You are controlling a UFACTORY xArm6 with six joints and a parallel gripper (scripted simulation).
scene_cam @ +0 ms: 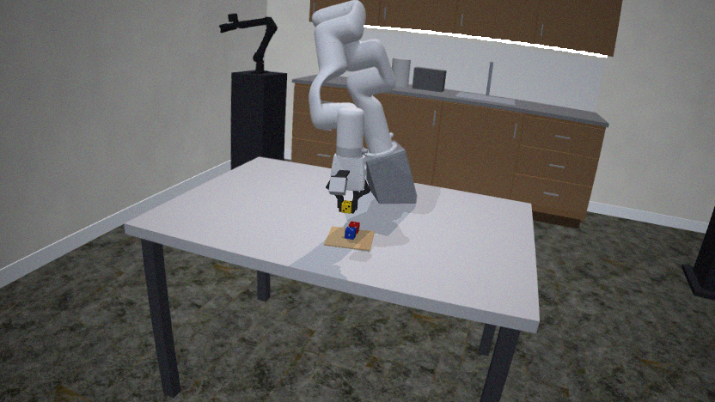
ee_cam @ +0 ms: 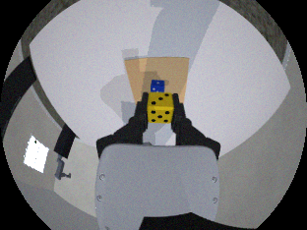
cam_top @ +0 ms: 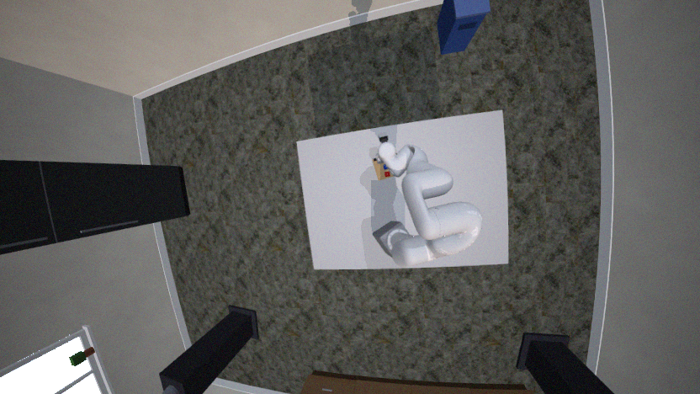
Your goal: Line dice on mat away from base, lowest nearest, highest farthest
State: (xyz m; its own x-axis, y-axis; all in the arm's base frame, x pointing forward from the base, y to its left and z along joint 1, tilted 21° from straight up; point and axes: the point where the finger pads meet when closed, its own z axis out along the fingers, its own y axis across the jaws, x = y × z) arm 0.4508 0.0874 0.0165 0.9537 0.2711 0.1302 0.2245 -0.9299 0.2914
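The blue die is 40 mm behind my hand and 110 mm below it. From my hand the other things lie so: red die: 90 mm behind, 10 mm to the right, 110 mm below; then yellow die: 10 mm below; then tan mat: 40 mm behind, 130 mm below.
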